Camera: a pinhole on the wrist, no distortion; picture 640 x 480 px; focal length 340.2 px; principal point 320.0 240.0 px. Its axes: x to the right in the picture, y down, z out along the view. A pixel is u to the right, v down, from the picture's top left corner.
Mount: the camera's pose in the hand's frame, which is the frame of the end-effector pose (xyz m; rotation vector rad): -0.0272 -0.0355 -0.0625 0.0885 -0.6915 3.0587
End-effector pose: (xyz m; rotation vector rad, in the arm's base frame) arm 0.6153 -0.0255 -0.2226 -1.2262 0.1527 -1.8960
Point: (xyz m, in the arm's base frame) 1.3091 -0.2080 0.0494
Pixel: outside the picture
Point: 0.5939 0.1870 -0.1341
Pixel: 431 360
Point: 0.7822 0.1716 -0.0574
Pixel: 363 161
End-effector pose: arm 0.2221 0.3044 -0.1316 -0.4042 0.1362 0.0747
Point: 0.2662 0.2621 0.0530
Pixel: 278 206
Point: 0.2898 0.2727 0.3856
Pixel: 329 212
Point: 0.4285 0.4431 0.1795
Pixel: 171 58
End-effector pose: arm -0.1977 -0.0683 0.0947 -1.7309 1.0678 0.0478
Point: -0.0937 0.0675 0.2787
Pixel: 491 427
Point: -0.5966 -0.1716 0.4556
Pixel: behind the camera
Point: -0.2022 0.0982 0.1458
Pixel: 582 95
